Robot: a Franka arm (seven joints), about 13 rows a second.
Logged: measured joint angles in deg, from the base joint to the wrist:
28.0 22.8 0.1 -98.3 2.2 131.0 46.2
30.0 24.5 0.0 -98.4 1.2 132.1 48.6
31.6 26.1 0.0 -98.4 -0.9 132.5 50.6
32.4 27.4 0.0 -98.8 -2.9 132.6 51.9
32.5 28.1 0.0 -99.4 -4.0 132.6 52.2
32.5 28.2 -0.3 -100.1 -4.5 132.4 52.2
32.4 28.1 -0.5 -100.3 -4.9 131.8 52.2
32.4 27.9 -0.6 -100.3 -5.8 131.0 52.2
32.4 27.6 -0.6 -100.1 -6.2 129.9 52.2
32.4 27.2 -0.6 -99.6 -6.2 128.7 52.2
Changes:
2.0 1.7 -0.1 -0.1 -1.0 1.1 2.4
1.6 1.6 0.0 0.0 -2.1 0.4 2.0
0.8 1.3 0.0 -0.4 -2.0 0.1 1.3
0.1 0.7 0.0 -0.6 -1.1 0.0 0.3
0.0 0.1 -0.3 -0.7 -0.5 -0.2 0.0
-0.1 -0.1 -0.2 -0.2 -0.4 -0.6 0.0
0.0 -0.2 -0.1 0.0 -0.9 -0.8 0.0
0.0 -0.3 0.0 0.2 -0.4 -1.1 0.0
0.0 -0.4 0.0 0.5 0.0 -1.2 0.0

